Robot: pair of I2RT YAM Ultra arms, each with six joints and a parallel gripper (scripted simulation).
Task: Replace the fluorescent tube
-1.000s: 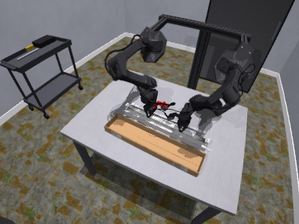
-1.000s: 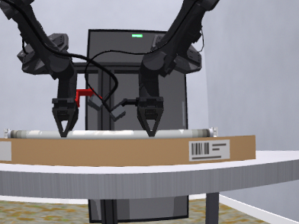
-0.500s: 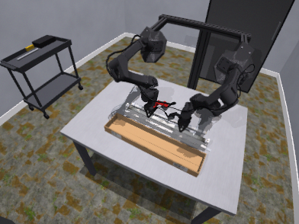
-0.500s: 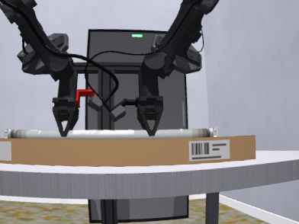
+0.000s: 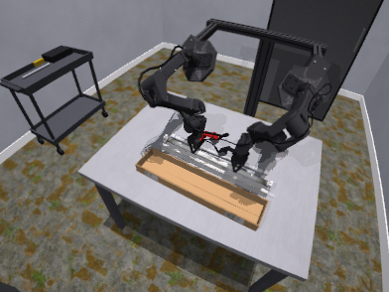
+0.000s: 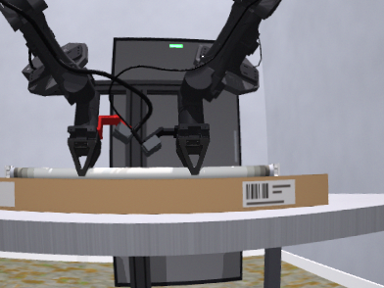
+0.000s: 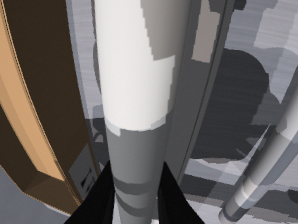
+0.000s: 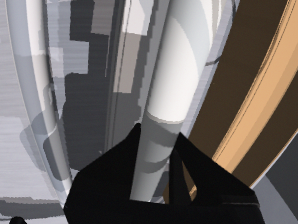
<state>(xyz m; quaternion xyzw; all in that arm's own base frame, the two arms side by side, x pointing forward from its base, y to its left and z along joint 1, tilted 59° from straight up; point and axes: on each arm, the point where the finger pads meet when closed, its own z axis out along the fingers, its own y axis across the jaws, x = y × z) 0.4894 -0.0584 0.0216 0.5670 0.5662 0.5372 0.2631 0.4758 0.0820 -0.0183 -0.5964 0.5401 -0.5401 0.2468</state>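
Right now my left hand is 120 mm to the left of the old fluorescent tube. Round my left hand: light fixture: 120 mm to the right, 10 mm below; then carton: 150 mm ahead, 130 mm to the right, 40 mm below; then LED tube: 140 mm to the right, 100 mm behind, 60 mm below.
Right now the old fluorescent tube is 120 mm to the left of my right hand. From my right hand the other things lie so: light fixture: 120 mm to the left, 10 mm below; carton: 160 mm ahead, 110 mm to the left, 40 mm below; LED tube: 100 mm behind, 100 mm to the left, 50 mm below.
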